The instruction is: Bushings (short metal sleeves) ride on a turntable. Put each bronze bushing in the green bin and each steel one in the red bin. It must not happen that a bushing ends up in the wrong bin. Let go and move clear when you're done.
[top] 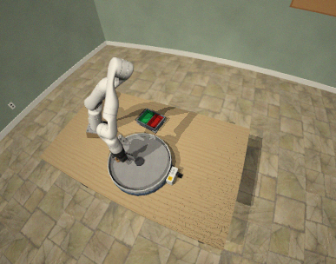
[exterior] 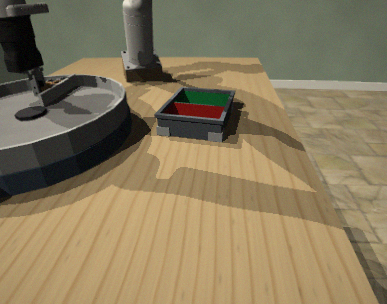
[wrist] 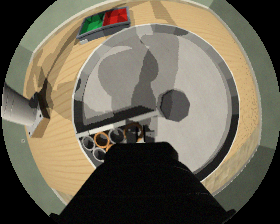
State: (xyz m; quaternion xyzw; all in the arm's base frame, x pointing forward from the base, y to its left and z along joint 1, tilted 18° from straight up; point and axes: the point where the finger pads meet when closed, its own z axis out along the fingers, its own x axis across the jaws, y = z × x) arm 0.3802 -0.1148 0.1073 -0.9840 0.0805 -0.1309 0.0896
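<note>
My gripper is now 70 mm past the bin, 380 mm to the right of it and 60 mm above it. Round my hand: grey turntable: 80 mm ahead, 30 mm to the left, 30 mm below.
</note>
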